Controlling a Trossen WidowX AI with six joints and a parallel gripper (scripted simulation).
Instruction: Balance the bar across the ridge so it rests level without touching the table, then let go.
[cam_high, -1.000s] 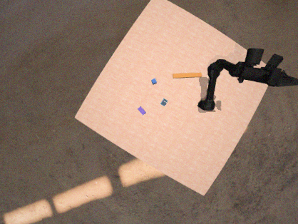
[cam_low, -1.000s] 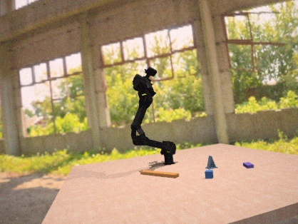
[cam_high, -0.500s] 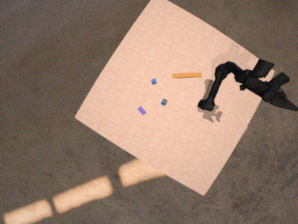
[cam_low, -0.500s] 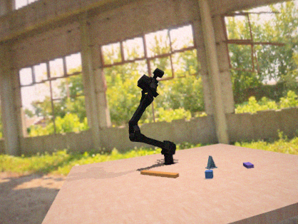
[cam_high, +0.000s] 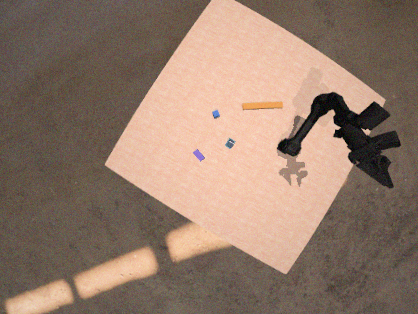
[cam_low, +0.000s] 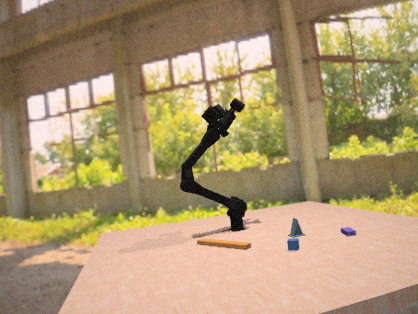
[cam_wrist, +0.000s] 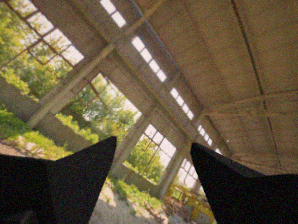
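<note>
The orange bar lies 580 mm below my gripper tip, 330 mm ahead of it and 240 mm to the right of it. The rest, counted from my gripper tip: blue cube (570 mm below, 530 mm ahead, 50 mm to the right); flat purple block (580 mm below, 490 mm ahead, 200 mm to the left).
</note>
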